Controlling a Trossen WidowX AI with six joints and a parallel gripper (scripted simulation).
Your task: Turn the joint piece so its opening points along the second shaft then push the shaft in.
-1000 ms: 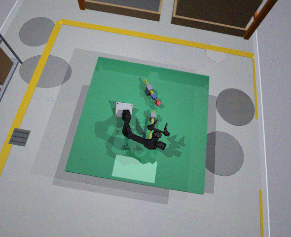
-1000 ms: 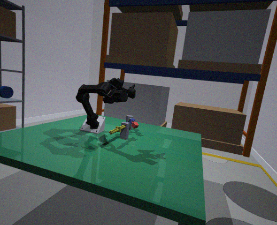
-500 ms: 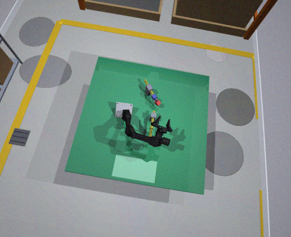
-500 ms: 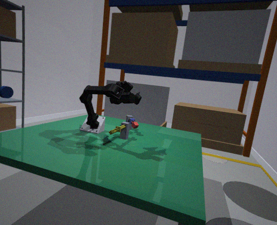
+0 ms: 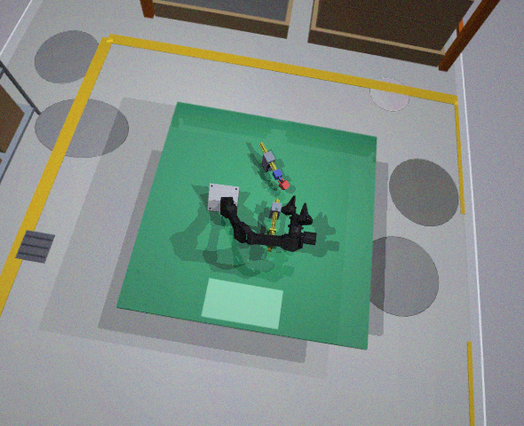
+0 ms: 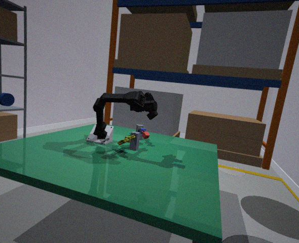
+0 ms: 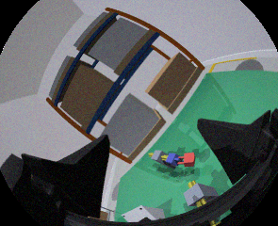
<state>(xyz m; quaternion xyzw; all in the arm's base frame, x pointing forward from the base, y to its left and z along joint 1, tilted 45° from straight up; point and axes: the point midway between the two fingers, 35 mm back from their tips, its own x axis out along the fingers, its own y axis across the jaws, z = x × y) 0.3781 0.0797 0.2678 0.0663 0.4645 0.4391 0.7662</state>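
The red square joint piece lies 4 cm behind my gripper tip, 20 cm to the left of it and 26 cm below it.
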